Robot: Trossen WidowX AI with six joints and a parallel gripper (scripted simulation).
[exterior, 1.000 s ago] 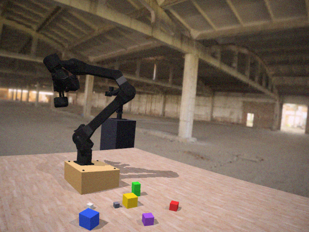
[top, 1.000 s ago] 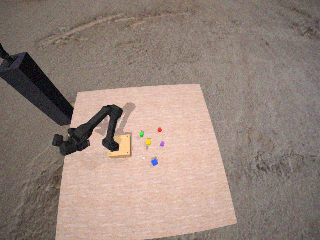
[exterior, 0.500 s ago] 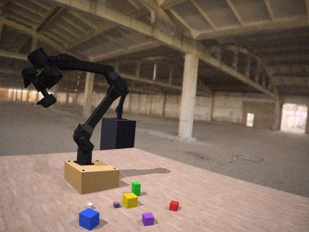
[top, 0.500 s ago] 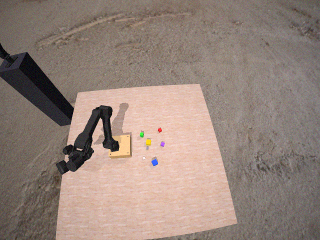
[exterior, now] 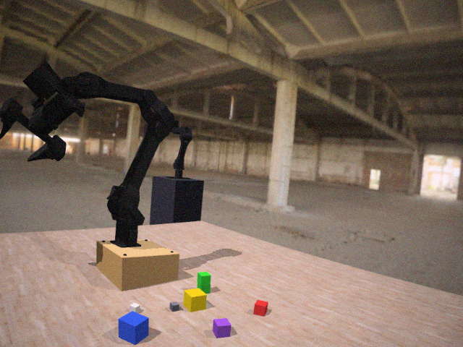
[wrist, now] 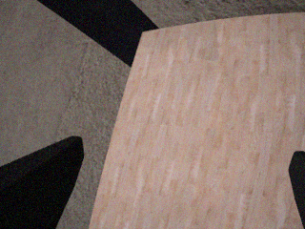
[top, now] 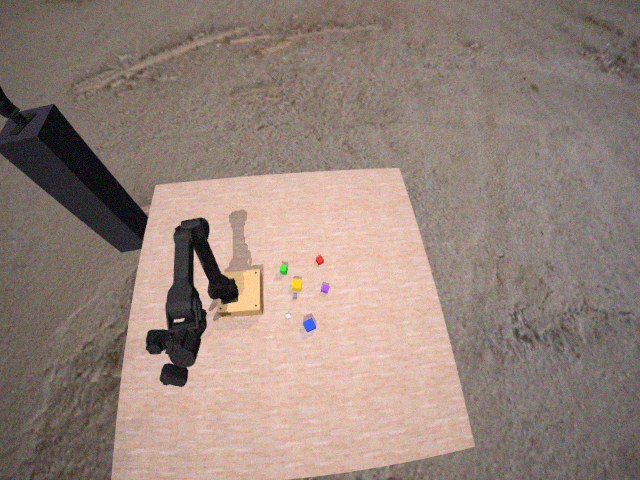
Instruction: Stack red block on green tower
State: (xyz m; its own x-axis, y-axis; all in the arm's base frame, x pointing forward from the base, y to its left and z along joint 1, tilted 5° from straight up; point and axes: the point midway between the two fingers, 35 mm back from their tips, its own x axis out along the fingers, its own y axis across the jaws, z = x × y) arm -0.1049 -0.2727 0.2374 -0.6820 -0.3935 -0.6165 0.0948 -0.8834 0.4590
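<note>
My gripper tip is now 510 mm short of the red block, 380 mm to the right of it and 290 mm above it. From my gripper tip the other things lie so: small grey block: 390 mm ahead, 240 mm to the left, 300 mm below; blue block: 420 mm ahead, 120 mm to the left, 290 mm below; small white block: 350 mm ahead, 170 mm to the left, 300 mm below.
</note>
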